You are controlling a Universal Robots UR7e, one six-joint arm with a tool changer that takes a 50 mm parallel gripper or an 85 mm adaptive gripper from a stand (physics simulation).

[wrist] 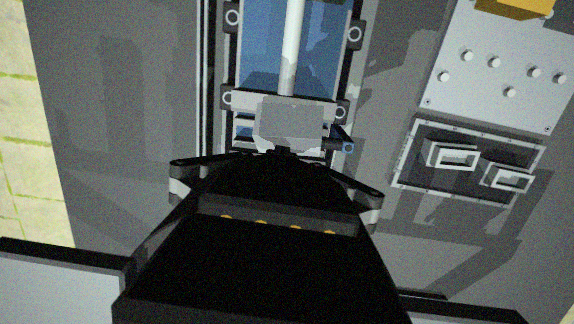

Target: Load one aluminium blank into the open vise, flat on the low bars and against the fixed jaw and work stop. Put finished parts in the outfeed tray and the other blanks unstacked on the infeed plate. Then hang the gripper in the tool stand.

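Places are measured from the arm's base along level axes (x ahead, y left, z up), in metres.
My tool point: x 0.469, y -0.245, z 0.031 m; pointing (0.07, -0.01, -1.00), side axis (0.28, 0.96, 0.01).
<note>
Behind a point stands the place of what it marks.
The aluminium blank (291,120) @(y -0.234, x 0.450, z -0.161 m) is a grey block at the vise (233,55) @(y -0.295, x 0.384, z -0.262 m), upper centre, and overlaps the edge of a light jaw (245,101) @(y -0.276, x 0.431, z -0.186 m) in this view. I cannot tell whether it lies flat or touches the fixed jaw. The work stop (348,147) @(y -0.182, x 0.488, z -0.183 m), a dark rod with a blue ringed end, is at its right. My adaptive gripper (281,159) is below the blank in view; its links are spread wide, so it reads as open. Its fingertips are hidden by its black body. The dark outfeed tray (406,152) @(y -0.087, x 0.534, z -0.270 m) at right holds two hollow rectangular finished parts (455,156) @(y -0.029, x 0.542, z -0.255 m) (510,179) @(y 0.050, x 0.585, z -0.255 m).
A light plate (480,107) @(y 0.009, x 0.485, z -0.274 m) with several upright pins is at upper right, beyond the tray. A yellow block (520,7) @(y 0.012, x 0.377, z -0.238 m) shows at the top right. The vise's pale screw (291,45) @(y -0.226, x 0.388, z -0.196 m) runs up from the jaw. Pale tiled floor (25,110) shows at the left edge.
</note>
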